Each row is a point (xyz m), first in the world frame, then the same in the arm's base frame.
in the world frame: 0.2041 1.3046 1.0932
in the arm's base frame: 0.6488 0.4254 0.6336
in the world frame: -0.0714 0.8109 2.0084
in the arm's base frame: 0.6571 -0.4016 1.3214
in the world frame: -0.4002 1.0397 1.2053
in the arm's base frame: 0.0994 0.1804 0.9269
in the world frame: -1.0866 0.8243 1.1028
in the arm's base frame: -0.5972 0.0802 1.1079
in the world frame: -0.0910 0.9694 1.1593
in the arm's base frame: 0.3291 0.1166 0.7129
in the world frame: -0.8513 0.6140 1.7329
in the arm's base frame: -0.1877 -0.4025 1.4177
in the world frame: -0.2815 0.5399 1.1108
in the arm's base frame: 0.0267 -0.2330 0.6161
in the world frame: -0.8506 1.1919 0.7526
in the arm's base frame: -0.4384 0.5475 0.8436
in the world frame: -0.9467 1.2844 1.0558
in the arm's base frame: -0.3701 0.5029 1.1646
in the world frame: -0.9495 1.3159 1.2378
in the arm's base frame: -0.2880 0.4509 1.3217
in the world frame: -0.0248 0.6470 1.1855
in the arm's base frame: 0.3096 -0.1879 0.5867
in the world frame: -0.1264 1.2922 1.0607
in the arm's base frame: 0.3453 0.4514 0.7664
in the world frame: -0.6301 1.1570 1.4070
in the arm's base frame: 0.0162 0.2120 1.2421
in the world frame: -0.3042 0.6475 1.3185
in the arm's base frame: 0.1230 -0.2270 0.8304
